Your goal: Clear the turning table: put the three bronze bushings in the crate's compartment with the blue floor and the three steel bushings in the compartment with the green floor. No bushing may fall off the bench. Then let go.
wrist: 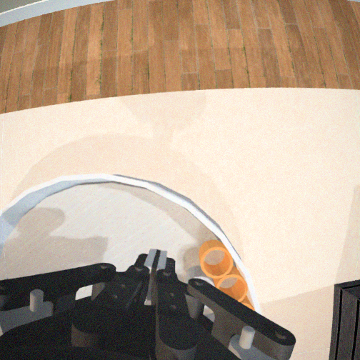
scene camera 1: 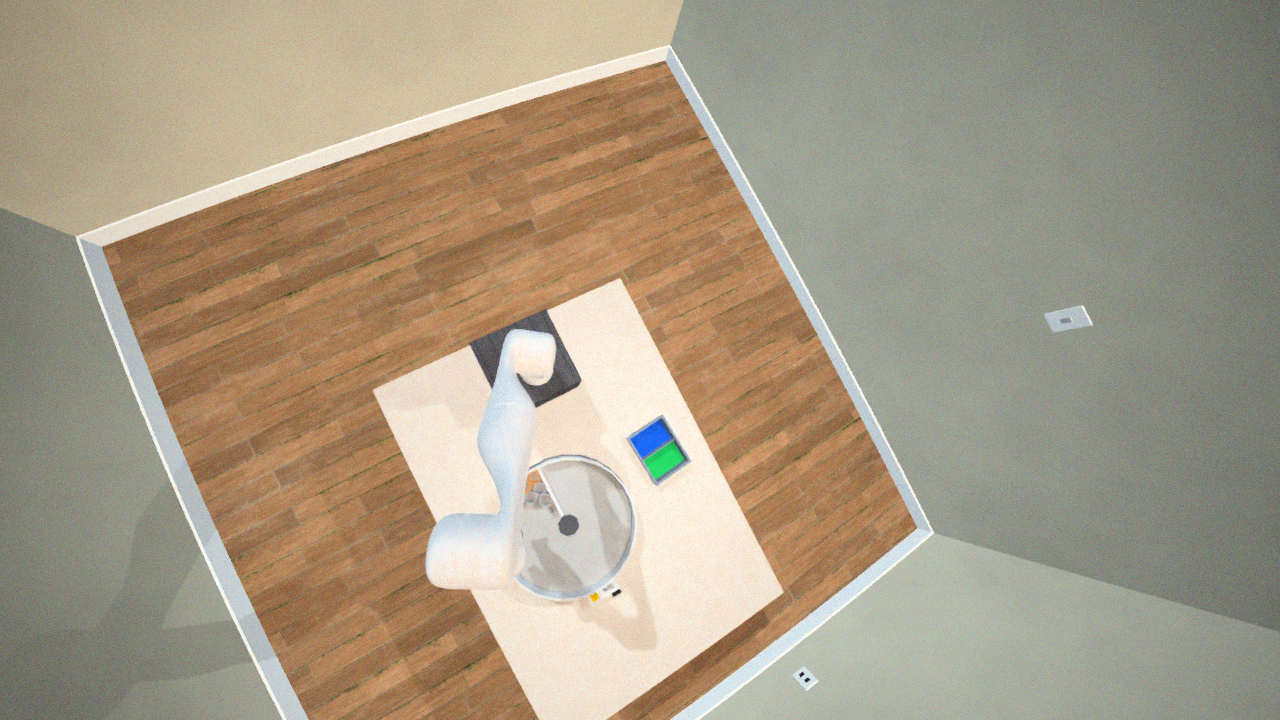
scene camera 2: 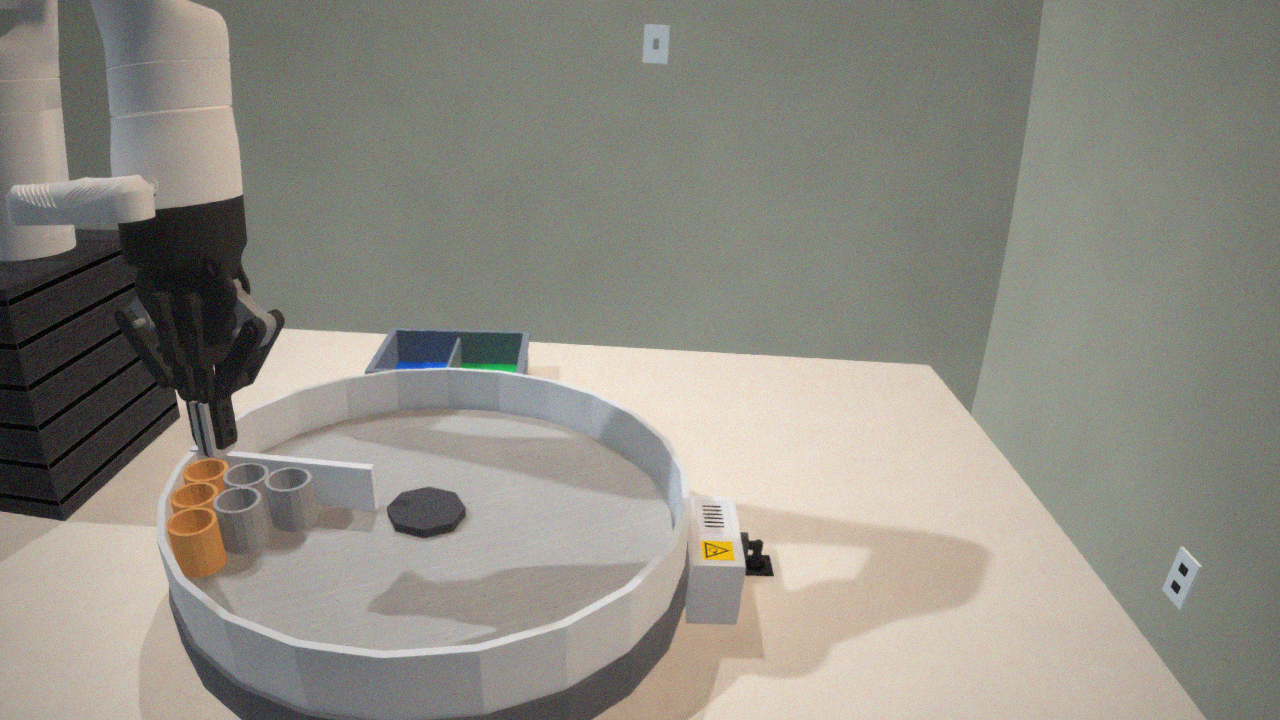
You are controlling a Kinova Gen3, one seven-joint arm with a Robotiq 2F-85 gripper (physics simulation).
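Frame: origin at the arm's base, x back, y up, z left, level; centimetres.
Where they show: gripper, fingertip midpoint: [scene camera 2: 218, 452]; arm's base, origin of the base link: [scene camera 2: 32, 250].
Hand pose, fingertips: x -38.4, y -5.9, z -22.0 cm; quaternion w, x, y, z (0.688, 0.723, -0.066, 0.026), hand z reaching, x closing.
Each offset is from my fingertips to the top centre of the thing. "pt": to the spot under its first point. Level surfaces: height alone.
The turning table [scene camera 1: 634, 528] [scene camera 2: 384, 671] [wrist: 187, 202] holds all six bushings, upright in a close cluster by its rim and partition. Three bronze bushings @(dx +9.3, dy -8.1, dz +9.6 cm) [scene camera 1: 531, 481] @(dx +6.0, dy -8.1, dz +2.7 cm) [scene camera 2: 196, 546] [wrist: 212, 244] stand along the rim. Three steel bushings @(dx +4.2, dy -8.1, dz +6.4 cm) [scene camera 2: 241, 528] stand beside them, mostly hidden in the wrist view. My gripper [scene camera 2: 209, 453] [wrist: 156, 260] is shut and empty, pointing down; its tips show above the cluster in scene camera 2 and left of the bronze ones in the wrist view. The crate @(dx +0.9, dy -12.2, dz +49.8 cm) [scene camera 1: 631, 442] [scene camera 2: 454, 351] has a blue floor @(dy -16.6 cm) [scene camera 1: 651, 437] and a green floor [scene camera 1: 665, 460]; no bushing shows in it.
A white partition @(pt dx +3.8, dy -7.7, dz +13.0 cm) [scene camera 1: 551, 490] [scene camera 2: 344, 483] runs inward from the rim toward the dark hub @(dx -8.8, dy -11.1, dz +13.7 cm) [scene camera 1: 568, 524] [scene camera 2: 426, 511]. A white box with a warning label @(dx -32.1, dy -11.4, dz +15.9 cm) [scene camera 2: 713, 564] stands against the rim's outside. The dark slatted robot base [scene camera 1: 562, 376] [scene camera 2: 80, 385] [wrist: 347, 320] stands at the bench's far end.
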